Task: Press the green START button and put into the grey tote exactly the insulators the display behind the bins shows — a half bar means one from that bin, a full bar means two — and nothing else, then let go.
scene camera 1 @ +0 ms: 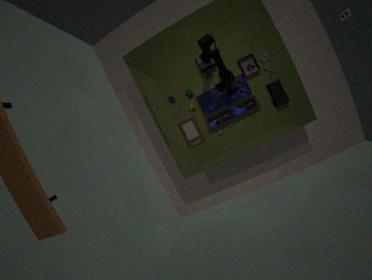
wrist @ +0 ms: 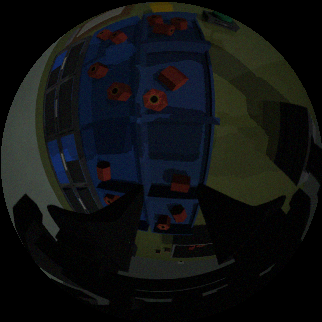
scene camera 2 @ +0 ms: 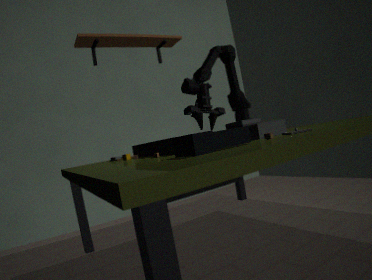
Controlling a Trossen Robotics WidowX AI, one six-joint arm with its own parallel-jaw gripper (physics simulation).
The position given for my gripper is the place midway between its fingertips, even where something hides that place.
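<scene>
My gripper (wrist: pixel 170 188) is visible, together with a grey tote (wrist: pixel 200 235).
</scene>
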